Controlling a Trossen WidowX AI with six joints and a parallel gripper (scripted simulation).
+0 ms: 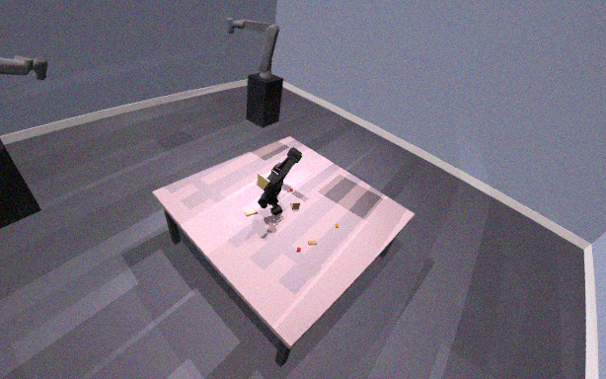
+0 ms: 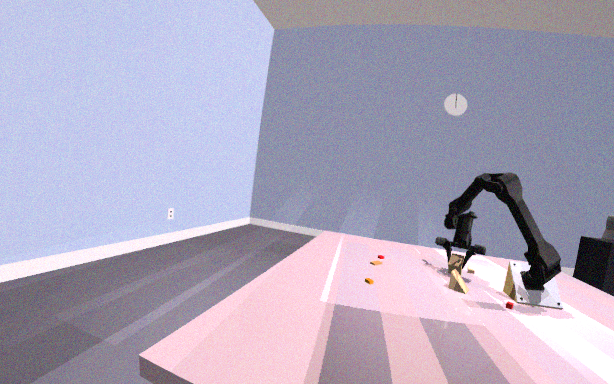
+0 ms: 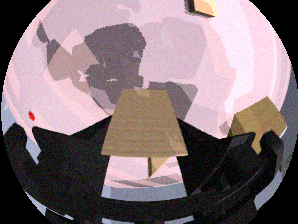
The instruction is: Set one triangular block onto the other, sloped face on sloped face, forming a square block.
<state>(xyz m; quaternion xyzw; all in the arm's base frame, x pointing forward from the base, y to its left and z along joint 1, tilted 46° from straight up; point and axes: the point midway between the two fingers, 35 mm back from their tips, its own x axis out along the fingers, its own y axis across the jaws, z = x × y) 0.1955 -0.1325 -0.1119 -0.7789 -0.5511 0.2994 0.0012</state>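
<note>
The tan triangular block is 1 cm above my gripper tip. Round my gripper tip: red cube 8 cm behind, 26 cm to the left, 3 cm below; orange bit 34 cm ahead, 21 cm to the left, 3 cm below.
</note>
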